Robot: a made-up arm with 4 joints. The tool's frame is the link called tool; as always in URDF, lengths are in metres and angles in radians.
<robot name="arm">
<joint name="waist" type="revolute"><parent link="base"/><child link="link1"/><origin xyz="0 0 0.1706"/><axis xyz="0 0 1"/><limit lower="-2.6" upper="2.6" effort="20" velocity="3.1"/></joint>
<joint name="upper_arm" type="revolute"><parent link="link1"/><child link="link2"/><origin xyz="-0.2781 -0.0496 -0.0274"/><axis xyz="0 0 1"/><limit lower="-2.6" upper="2.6" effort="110" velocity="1.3"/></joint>
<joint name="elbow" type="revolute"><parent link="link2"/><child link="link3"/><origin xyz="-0.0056 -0.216 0.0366"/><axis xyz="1 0 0"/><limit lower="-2.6" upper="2.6" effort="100" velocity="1.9"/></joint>
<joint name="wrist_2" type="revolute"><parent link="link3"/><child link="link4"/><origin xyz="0.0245 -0.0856 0.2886"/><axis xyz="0 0 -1"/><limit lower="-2.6" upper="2.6" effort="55" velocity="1.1"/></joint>
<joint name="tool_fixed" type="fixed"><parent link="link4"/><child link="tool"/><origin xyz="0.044 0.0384 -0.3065"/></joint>
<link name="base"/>
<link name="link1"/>
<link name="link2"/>
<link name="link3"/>
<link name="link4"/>
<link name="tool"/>
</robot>
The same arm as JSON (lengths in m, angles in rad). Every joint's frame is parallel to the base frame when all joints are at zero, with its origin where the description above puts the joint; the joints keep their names.
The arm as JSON. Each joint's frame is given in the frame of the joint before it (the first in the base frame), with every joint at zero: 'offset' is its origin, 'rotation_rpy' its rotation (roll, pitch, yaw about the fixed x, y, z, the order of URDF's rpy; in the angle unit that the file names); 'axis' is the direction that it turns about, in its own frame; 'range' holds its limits. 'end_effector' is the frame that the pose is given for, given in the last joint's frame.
{
  "length_unit": "m",
  "angle_unit": "rad",
  "chain": [
    {
      "id": "waist",
      "offset": [
        0.0,
        0.0,
        0.1706
      ],
      "rotation_rpy": [
        0.0,
        0.0,
        0.0
      ],
      "axis": [
        0.0,
        0.0,
        1.0
      ],
      "range": [
        -2.6,
        2.6
      ]
    },
    {
      "id": "upper_arm",
      "offset": [
        -0.2781,
        -0.0496,
        -0.0274
      ],
      "rotation_rpy": [
        0.0,
        0.0,
        0.0
      ],
      "axis": [
        0.0,
        0.0,
        1.0
      ],
      "range": [
        -2.6,
        2.6
      ]
    },
    {
      "id": "elbow",
      "offset": [
        -0.0056,
        -0.216,
        0.0366
      ],
      "rotation_rpy": [
        0.0,
        0.0,
        0.0
      ],
      "axis": [
        1.0,
        0.0,
        0.0
      ],
      "range": [
        -2.6,
        2.6
      ]
    },
    {
      "id": "wrist_2",
      "offset": [
        0.0245,
        -0.0856,
        0.2886
      ],
      "rotation_rpy": [
        0.0,
        0.0,
        0.0
      ],
      "axis": [
        0.0,
        0.0,
        -1.0
      ],
      "range": [
        -2.6,
        2.6
      ]
    }
  ],
  "end_effector": {
    "offset": [
      0.044,
      0.0384,
      -0.3065
    ],
    "rotation_rpy": [
      0.0,
      0.0,
      0.0
    ]
  }
}

